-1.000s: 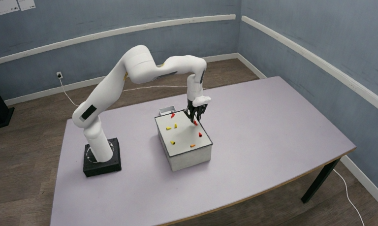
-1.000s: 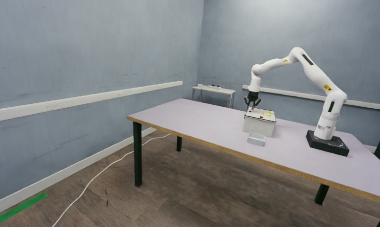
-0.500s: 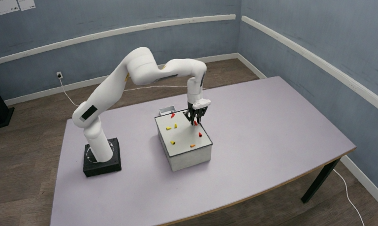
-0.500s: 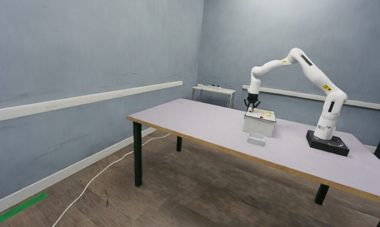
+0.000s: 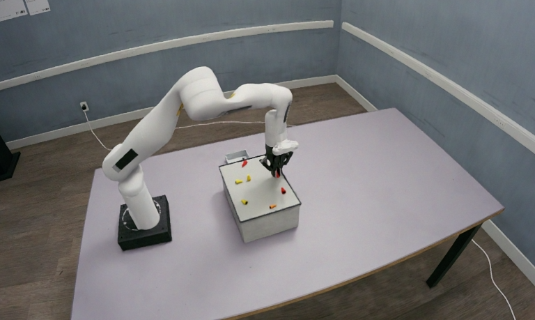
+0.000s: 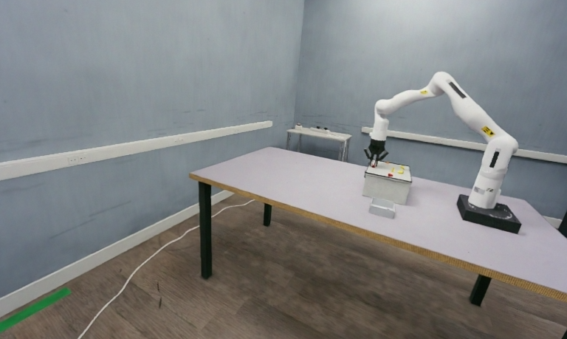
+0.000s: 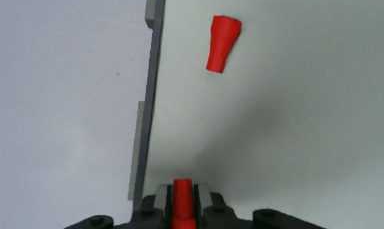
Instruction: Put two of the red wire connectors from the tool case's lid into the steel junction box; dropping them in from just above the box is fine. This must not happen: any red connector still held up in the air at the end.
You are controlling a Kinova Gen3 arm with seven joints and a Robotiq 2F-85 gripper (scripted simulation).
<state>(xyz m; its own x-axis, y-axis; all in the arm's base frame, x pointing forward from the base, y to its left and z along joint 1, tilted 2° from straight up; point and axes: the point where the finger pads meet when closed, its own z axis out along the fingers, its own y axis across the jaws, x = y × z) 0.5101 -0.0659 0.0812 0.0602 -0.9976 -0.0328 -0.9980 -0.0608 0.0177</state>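
My hand is 80 mm past the grey tool case, 50 mm above it and 10 mm to the left of it. The rest, counted from my hand: orange connector (130 mm to the right, 80 mm behind, 20 mm below).
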